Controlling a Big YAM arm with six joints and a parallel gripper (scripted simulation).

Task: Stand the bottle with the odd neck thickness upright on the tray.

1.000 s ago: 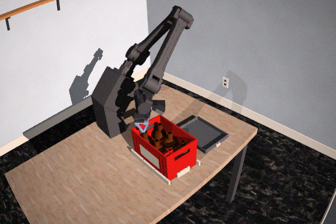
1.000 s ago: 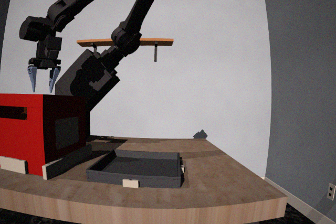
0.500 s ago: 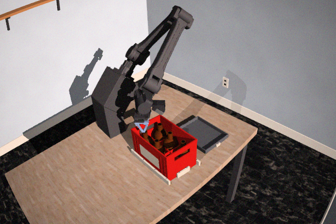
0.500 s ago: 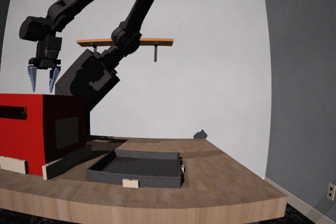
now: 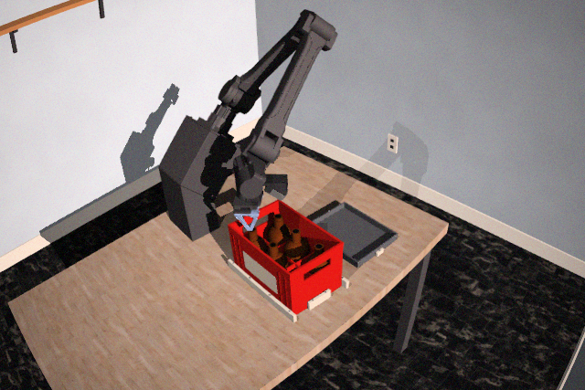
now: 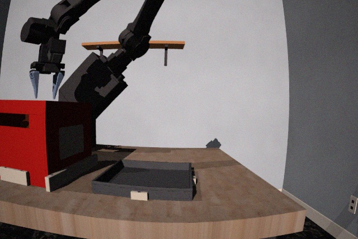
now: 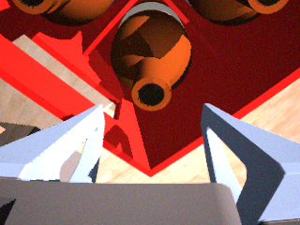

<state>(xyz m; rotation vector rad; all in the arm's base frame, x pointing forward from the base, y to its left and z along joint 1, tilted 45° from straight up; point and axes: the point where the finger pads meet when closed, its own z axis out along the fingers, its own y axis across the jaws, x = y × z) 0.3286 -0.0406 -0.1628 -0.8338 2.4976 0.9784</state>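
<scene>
My hand is 90 mm short of the red crate, 30 mm to the right of it and 110 mm above it. Also, from my hand: dark grey tray: 110 mm ahead, 310 mm to the left, 180 mm below.
</scene>
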